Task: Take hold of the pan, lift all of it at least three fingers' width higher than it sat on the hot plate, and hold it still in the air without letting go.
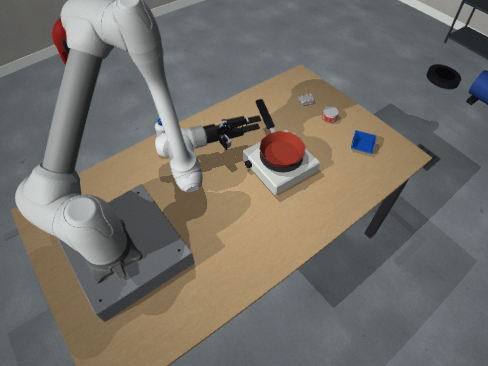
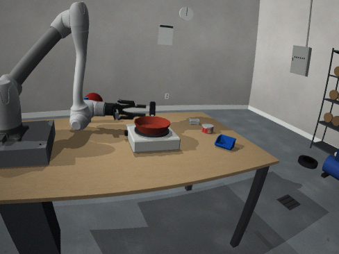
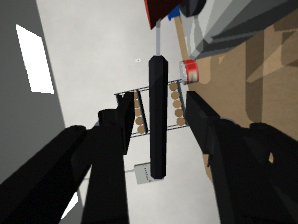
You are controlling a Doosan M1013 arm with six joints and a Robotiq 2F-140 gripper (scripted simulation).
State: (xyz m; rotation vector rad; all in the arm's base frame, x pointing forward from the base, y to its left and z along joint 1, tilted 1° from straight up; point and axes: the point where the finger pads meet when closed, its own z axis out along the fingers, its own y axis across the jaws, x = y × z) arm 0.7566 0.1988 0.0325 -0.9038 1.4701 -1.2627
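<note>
The red pan lies 120 mm to the right of my hand, 40 mm ahead of it and 20 mm below it. Also, from my hand: blue bin 420 mm ahead, 300 mm to the right, 100 mm below; hot plate 180 mm to the right, 90 mm below.
</note>
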